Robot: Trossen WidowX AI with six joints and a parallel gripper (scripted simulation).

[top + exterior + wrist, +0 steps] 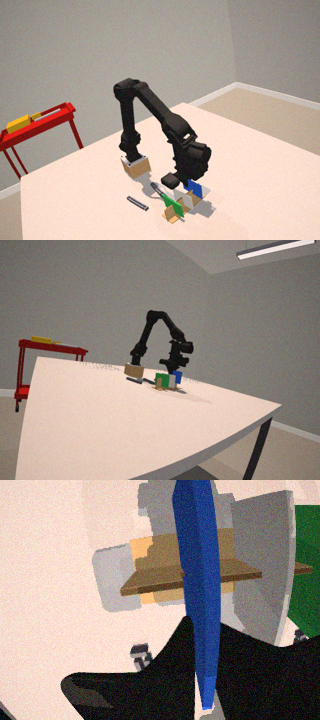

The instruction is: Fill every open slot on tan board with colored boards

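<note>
My gripper tip is now 30 mm short of the white board, 50 mm to the left of it and 20 mm above it. Also, from my gripper tip: green board: 40 mm ahead, 100 mm to the right, 20 mm below; then tan board: 30 mm ahead, 50 mm to the right, 40 mm below; then blue board: 30 mm ahead, 10 mm above.
</note>
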